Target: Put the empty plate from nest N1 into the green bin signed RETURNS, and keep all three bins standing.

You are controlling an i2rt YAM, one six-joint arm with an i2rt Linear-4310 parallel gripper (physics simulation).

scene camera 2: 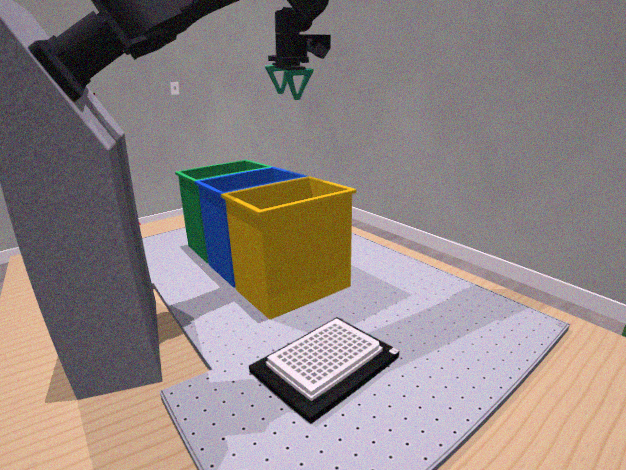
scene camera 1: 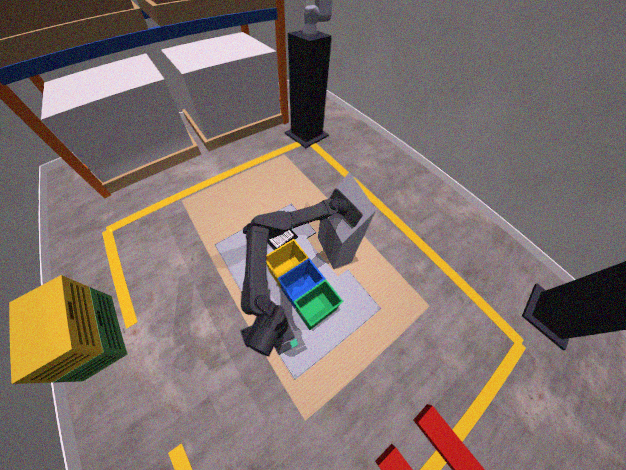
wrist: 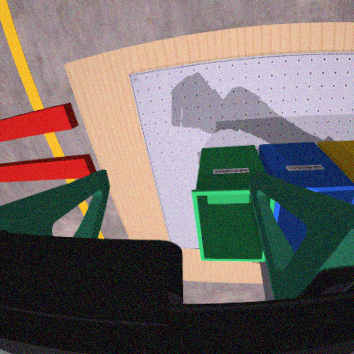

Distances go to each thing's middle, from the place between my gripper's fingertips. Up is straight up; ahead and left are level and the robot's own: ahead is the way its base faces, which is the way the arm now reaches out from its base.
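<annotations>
Relative to the green bin (scene camera 2: 189, 191), my gripper is 24 cm above, 21 cm past and 2 cm to the left of it. Positions counted from my hand: the blue bin (scene camera 2: 214, 213), 24 cm below, 23 cm behind and 15 cm to the right of it; the yellow bin (scene camera 2: 290, 241), far to the right of it, a good way behind and a good way below it; the white plate (scene camera 2: 312, 365), well below, far behind and far to the right of it.
</annotations>
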